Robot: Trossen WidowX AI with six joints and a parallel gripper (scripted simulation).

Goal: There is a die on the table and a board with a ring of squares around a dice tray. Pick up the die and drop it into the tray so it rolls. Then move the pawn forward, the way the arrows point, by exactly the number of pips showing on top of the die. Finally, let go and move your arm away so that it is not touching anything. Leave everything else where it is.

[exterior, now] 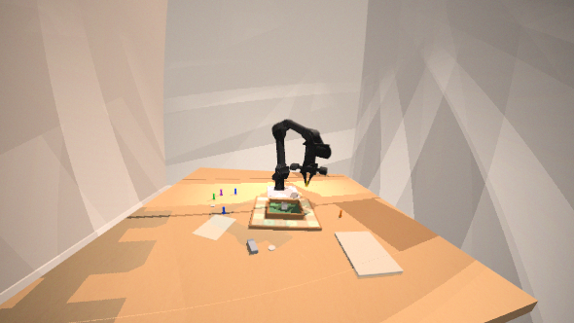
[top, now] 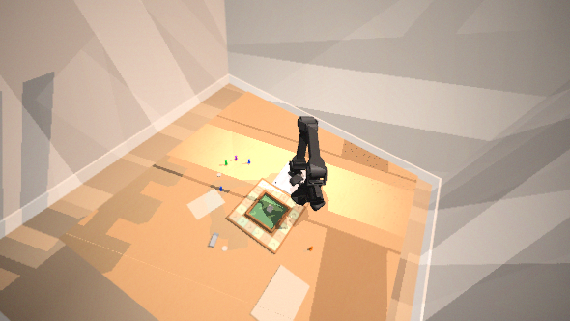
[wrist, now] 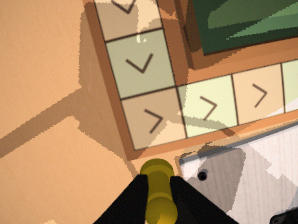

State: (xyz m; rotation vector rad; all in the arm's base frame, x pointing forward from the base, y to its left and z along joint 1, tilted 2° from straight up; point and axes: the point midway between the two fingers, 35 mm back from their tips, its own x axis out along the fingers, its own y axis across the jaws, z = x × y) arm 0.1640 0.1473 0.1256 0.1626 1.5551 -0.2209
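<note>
The white die is 11 cm ahead of my gripper tip, 11 cm to the right of it and 8 cm below it. From my gripper tip the other things lie so: green dice tray (12 cm ahead, 11 cm to the right, 10 cm below); then yellow pawn (1 cm above); then orange pawn (13 cm ahead, 16 cm to the left, 9 cm below).
</note>
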